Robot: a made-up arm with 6 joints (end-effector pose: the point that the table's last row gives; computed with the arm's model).
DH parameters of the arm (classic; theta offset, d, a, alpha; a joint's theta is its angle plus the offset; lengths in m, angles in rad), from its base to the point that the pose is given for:
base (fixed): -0.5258 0 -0.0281 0
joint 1: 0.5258 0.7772 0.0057 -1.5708
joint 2: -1.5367 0 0.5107 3.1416
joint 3: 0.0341 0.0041 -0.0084 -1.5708
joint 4: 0 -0.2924 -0.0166 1.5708
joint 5: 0 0.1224 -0.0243 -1.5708
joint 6: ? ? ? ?
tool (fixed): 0.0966 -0.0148 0 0
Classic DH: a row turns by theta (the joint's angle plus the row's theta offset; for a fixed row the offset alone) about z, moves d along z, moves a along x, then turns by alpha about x.
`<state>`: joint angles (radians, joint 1 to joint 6).
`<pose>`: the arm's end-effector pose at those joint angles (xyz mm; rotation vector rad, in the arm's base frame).
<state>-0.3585 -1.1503 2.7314 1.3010 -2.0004 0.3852</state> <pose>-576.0 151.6 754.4 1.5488 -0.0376 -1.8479</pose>
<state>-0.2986 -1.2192 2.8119 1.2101 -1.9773 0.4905</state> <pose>-568.6 101.6 711.2 1.5565 -0.1810 -1.8481</pose>
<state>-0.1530 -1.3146 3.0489 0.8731 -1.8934 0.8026</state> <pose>-539.4 -21.7 661.1 1.6672 -0.5775 -2.0054</pose>
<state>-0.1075 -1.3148 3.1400 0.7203 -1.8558 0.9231</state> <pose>-532.9 -58.2 663.3 1.7385 -0.7153 -2.1166</pose>
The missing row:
joint 6: -1.3318 -0.0375 -0.002 -2.2569
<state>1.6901 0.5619 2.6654 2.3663 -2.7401 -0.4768</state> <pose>-119.2 106.5 1381.7 -0.3887 2.4107 -0.8294</pose>
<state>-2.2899 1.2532 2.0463 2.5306 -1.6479 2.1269</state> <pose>-369.4 -500.1 1186.5 -0.1239 -2.2892 -1.5960</pose>
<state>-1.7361 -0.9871 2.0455 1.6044 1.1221 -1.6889</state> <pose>96.5 750.0 1006.7 1.6270 1.9771 0.8220</pose>
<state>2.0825 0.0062 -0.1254 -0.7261 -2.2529 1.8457</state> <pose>-79.6 290.0 1138.5 -0.5015 -1.7201 2.5757</pose>
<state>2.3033 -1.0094 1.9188 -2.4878 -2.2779 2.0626</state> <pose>328.3 -552.6 1185.3 -2.1391 0.9642 0.6932</pose>
